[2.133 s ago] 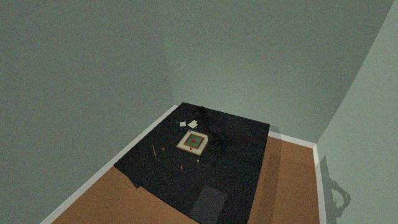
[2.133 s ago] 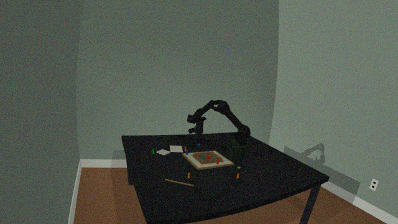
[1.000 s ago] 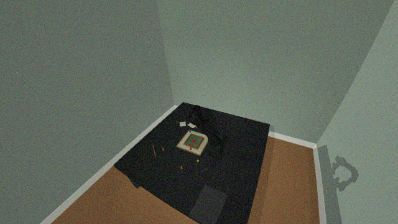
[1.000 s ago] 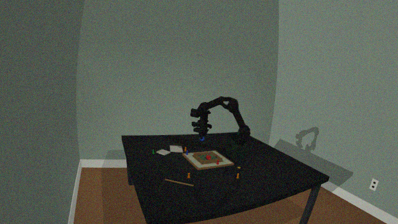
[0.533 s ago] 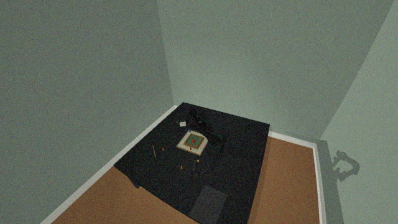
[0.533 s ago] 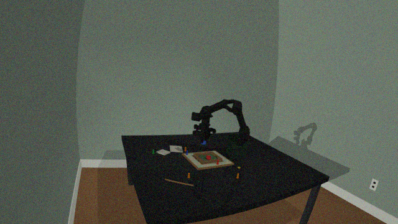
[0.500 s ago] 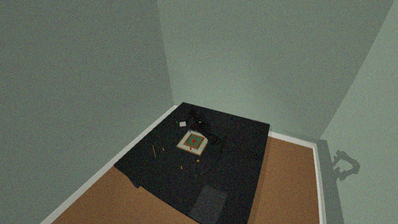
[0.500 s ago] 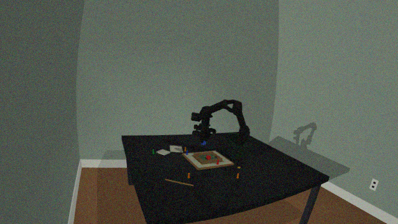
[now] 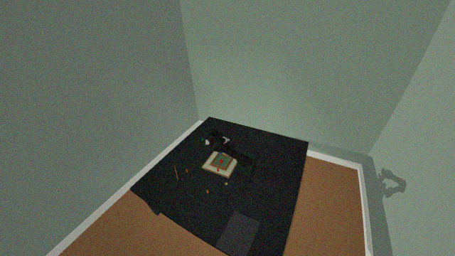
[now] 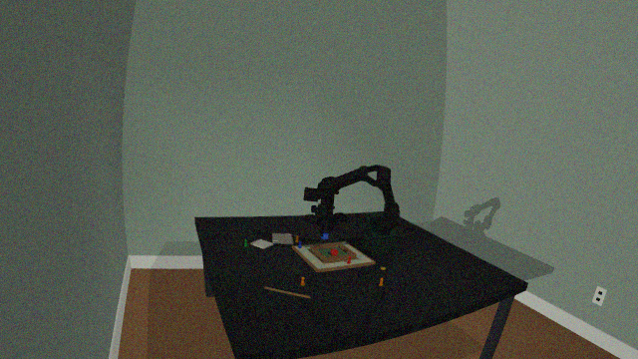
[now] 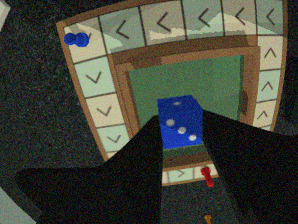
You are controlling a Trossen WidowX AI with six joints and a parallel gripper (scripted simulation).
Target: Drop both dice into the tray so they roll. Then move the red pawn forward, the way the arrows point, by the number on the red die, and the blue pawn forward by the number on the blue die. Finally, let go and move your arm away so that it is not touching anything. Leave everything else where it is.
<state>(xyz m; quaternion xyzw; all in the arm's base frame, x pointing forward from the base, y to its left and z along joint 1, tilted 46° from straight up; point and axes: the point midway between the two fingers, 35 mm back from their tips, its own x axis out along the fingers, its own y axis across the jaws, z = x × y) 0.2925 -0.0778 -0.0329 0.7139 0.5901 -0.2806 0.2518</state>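
Now: the red pawn 160 mm to the left of my gripper tip, 60 mm below it and 40 mm behind it. Round my gripper tip: blue pawn (80 mm to the right, 80 mm ahead, 60 mm below); yellow piece (260 mm to the left, 150 mm behind, 90 mm below); green tray (80 mm below, 40 mm to the left, 30 mm behind).
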